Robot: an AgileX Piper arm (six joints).
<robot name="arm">
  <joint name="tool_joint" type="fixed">
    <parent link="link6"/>
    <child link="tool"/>
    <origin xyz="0 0 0" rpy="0 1.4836 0"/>
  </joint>
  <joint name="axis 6" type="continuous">
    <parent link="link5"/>
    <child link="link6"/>
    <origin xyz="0.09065 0 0.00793"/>
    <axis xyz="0.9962 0 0.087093"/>
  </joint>
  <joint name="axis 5" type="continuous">
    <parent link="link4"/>
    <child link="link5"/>
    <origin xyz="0 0 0"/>
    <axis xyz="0 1 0"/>
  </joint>
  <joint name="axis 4" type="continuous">
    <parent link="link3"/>
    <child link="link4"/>
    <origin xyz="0.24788 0 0.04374"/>
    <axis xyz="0.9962 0 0.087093"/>
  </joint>
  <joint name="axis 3" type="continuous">
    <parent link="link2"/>
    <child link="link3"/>
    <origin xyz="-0.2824 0 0.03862"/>
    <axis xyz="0 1 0"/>
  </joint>
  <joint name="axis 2" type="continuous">
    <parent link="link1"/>
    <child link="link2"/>
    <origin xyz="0 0 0"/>
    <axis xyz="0 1 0"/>
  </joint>
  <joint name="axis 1" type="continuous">
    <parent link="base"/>
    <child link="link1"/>
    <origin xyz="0 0 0.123"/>
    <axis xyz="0 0 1"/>
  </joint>
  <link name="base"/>
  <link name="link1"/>
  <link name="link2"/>
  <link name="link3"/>
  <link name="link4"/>
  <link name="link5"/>
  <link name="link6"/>
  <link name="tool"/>
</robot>
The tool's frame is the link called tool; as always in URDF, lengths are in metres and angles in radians. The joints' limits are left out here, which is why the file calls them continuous.
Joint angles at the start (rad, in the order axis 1, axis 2, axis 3, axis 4, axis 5, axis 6): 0.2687, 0.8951, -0.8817, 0.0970, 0.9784, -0.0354
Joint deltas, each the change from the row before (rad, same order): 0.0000, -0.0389, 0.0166, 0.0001, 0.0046, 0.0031; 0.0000, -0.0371, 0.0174, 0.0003, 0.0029, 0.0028; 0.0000, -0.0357, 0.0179, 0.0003, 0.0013, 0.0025; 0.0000, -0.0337, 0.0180, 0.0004, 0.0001, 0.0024; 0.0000, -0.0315, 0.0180, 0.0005, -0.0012, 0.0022; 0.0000, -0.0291, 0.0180, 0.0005, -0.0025, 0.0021; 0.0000, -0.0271, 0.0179, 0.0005, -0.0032, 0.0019; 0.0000, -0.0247, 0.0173, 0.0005, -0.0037, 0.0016; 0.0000, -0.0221, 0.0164, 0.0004, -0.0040, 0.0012; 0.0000, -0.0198, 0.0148, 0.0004, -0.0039, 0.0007; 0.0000, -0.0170, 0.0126, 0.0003, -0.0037, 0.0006; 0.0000, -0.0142, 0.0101, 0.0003, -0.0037, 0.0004; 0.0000, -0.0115, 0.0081, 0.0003, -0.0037, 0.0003; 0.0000, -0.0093, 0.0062, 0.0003, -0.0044, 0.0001; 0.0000, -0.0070, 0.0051, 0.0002, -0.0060, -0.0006; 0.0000, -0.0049, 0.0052, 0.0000, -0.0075, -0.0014
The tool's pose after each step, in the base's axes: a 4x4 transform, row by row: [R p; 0 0 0 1], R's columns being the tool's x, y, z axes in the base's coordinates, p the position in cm. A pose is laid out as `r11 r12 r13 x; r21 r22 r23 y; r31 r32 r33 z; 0 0 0 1`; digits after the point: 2 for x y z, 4 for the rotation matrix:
-0.7526 -0.2977 0.5874 14.18; -0.1848 0.9516 0.2454 4.66; -0.6320 0.0761 -0.7712 33.74; 0 0 0 1
-0.7431 -0.2971 0.5996 13.35; -0.1794 0.9517 0.2492 4.44; -0.6447 0.0776 -0.7605 33.73; 0 0 0 1
-0.7335 -0.2966 0.6116 12.58; -0.1741 0.9517 0.2528 4.23; -0.6570 0.0790 -0.7497 33.66; 0 0 0 1
-0.7243 -0.2962 0.6227 11.87; -0.1689 0.9517 0.2562 4.04; -0.6685 0.0804 -0.7393 33.55; 0 0 0 1
-0.7155 -0.2957 0.6330 11.22; -0.1638 0.9518 0.2594 3.86; -0.6792 0.0819 -0.7294 33.39; 0 0 0 1
-0.7073 -0.2951 0.6424 10.64; -0.1589 0.9518 0.2623 3.71; -0.6889 0.0835 -0.7201 33.19; 0 0 0 1
-0.6997 -0.2945 0.6509 10.12; -0.1542 0.9519 0.2649 3.57; -0.6976 0.0850 -0.7114 32.96; 0 0 0 1
-0.6928 -0.2941 0.6584 9.66; -0.1501 0.9519 0.2672 3.44; -0.7053 0.0863 -0.7036 32.71; 0 0 0 1
-0.6867 -0.2937 0.6650 9.26; -0.1466 0.9519 0.2691 3.33; -0.7120 0.0873 -0.6967 32.46; 0 0 0 1
-0.6809 -0.2937 0.6709 8.92; -0.1437 0.9518 0.2709 3.24; -0.7181 0.0880 -0.6903 32.22; 0 0 0 1
-0.6756 -0.2937 0.6763 8.62; -0.1411 0.9518 0.2724 3.16; -0.7237 0.0886 -0.6844 32.02; 0 0 0 1
-0.6703 -0.2938 0.6814 8.39; -0.1388 0.9517 0.2738 3.09; -0.7290 0.0890 -0.6788 31.86; 0 0 0 1
-0.6656 -0.2939 0.6860 8.20; -0.1367 0.9516 0.2751 3.04; -0.7337 0.0894 -0.6735 31.74; 0 0 0 1
-0.6604 -0.2941 0.6909 8.07; -0.1346 0.9516 0.2764 3.01; -0.7388 0.0896 -0.6680 31.66; 0 0 0 1
-0.6547 -0.2947 0.6961 7.98; -0.1330 0.9514 0.2777 2.98; -0.7441 0.0892 -0.6621 31.60; 0 0 0 1
-0.6493 -0.2955 0.7008 7.94; -0.1323 0.9513 0.2785 2.96; -0.7489 0.0881 -0.6568 31.53; 0 0 0 1

